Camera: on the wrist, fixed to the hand. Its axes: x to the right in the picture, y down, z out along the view.
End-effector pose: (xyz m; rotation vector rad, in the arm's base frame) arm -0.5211 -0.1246 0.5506 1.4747 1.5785 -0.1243
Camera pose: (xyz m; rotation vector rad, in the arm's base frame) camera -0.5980 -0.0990 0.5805 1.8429 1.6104 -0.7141
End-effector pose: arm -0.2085 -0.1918 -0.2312 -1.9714 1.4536 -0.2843
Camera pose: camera -0.2215 -0.2006 -0.1463 -1.5243 1.1073 -0.5981
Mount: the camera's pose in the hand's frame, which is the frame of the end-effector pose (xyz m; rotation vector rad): -0.0140 -0.0414 -0.0745 0.5909 -0.0615 -0.0594
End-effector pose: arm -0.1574 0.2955 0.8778 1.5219 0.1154 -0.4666
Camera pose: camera -0.1692 0.3721 0.8396 2.0834 -0.0310 -0.6296
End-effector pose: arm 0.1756 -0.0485 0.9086 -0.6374 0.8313 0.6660
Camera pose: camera 0.1659 -0.1326 0.8915 -0.1052 0.8938 0.3538
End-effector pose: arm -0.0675 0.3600 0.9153 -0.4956 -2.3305 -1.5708
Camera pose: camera -0.0696 0.2746 0.9022 -0.3321 -2.7067 -0.8185
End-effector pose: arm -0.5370 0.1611 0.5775 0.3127 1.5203 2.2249
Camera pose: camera -0.5464 0.1056 0.5120 0.4943 2.0943 1.6591
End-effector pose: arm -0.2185 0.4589 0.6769 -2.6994 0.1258 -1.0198
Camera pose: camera -0.2786 0.4860 0.7328 -2.1975 -0.2338 -0.8240
